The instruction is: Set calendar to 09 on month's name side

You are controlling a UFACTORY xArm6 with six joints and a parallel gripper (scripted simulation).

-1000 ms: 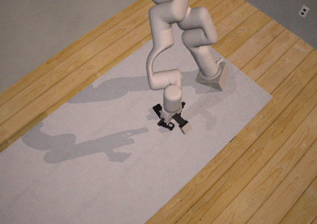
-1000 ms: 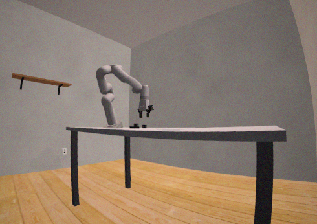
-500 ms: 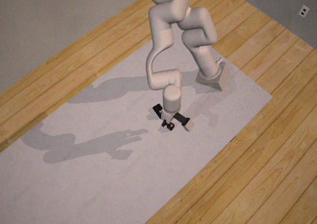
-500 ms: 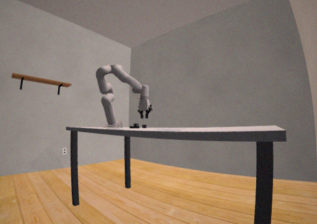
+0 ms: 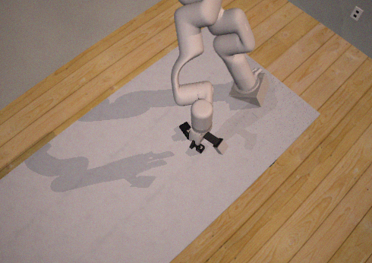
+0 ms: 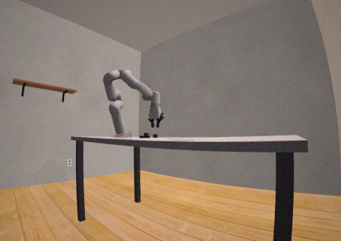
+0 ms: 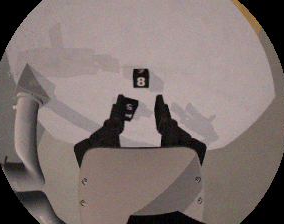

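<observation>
My hand is 90 mm above the black date cube. The rest, counted from my hand: black cube 10 mm behind, 90 mm to the right, 80 mm below.
</observation>
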